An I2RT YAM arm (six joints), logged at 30 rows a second.
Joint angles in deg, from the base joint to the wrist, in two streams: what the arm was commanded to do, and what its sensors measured. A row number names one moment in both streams.
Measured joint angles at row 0:
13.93, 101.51, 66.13, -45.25, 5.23, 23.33
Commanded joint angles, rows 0 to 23:
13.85, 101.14, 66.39, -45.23, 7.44, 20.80
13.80, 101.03, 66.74, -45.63, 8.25, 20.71
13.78, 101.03, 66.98, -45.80, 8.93, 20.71
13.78, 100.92, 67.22, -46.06, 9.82, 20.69
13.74, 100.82, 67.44, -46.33, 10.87, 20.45
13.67, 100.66, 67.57, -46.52, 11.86, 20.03
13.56, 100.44, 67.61, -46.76, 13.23, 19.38
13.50, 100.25, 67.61, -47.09, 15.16, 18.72
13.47, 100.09, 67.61, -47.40, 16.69, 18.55
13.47, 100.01, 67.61, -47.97, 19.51, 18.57
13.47, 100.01, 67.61, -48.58, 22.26, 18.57
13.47, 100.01, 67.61, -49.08, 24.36, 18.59
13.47, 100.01, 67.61, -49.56, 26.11, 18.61
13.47, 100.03, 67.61, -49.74, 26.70, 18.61
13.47, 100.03, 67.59, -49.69, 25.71, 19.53
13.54, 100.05, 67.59, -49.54, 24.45, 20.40
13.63, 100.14, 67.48, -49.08, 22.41, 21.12
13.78, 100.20, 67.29, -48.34, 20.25, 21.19
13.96, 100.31, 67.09, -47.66, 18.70, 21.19
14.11, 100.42, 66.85, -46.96, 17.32, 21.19
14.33, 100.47, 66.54, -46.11, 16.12, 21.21
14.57, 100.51, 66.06, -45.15, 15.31, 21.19
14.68, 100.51, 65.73, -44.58, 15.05, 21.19
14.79, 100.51, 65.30, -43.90, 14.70, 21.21
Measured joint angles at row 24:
13.96, 101.47, 66.37, -45.19, 17.61, 20.34
